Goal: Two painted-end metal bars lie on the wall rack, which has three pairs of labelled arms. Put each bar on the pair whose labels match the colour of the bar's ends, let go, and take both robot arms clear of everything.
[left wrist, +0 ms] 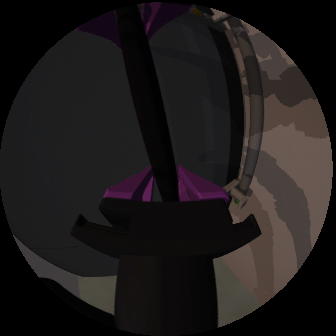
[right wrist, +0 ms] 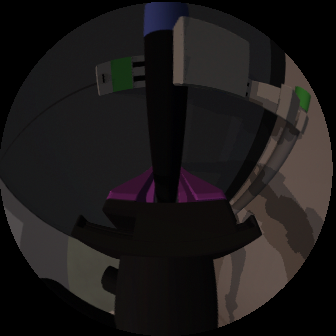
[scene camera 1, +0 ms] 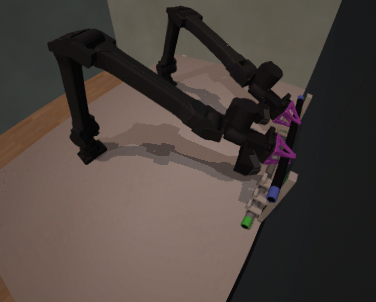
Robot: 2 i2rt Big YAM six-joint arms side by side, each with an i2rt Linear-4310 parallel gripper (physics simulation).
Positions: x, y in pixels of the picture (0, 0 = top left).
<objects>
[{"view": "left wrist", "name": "my left gripper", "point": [165, 168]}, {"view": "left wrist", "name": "dark wall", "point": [80, 135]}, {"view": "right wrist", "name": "my right gripper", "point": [166, 168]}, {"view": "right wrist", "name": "green-ended grey bar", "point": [289, 134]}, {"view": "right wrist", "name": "rack arm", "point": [205, 56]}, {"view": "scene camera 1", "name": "my right gripper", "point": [292, 159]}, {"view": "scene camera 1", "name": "blue-ended black bar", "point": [274, 190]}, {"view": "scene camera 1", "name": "dark wall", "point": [312, 238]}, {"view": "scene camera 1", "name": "rack arm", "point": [291, 178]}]
</objects>
